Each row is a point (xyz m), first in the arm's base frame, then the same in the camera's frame.
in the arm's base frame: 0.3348 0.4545 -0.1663
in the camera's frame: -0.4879 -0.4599 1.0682
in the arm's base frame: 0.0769 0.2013 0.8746
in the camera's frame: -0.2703 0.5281 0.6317
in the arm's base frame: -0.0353 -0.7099 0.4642
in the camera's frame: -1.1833 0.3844 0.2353
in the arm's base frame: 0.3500 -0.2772 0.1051
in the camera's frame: -1.0456 0.0079 0.7865
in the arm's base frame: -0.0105 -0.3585 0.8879
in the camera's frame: -0.7334 0.6834 0.3443
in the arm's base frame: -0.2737 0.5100 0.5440
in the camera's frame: -0.0023 0.0547 0.4541
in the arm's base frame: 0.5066 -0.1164 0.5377
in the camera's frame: -0.8025 0.3987 0.9467
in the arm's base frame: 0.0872 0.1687 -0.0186
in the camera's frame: -0.6120 -0.2932 0.7195
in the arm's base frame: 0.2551 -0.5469 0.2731
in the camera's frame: -1.1962 0.2219 0.5829
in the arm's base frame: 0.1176 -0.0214 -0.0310
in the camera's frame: -0.7939 -0.2433 0.6792
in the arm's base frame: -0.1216 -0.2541 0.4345
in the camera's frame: -0.7635 0.2063 0.3256
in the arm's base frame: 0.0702 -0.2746 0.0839
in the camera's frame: -0.9631 -0.0732 0.5309
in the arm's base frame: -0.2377 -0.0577 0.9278
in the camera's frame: -0.3825 0.5845 0.2404
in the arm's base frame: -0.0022 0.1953 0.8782
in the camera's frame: -0.2497 0.5161 0.5560
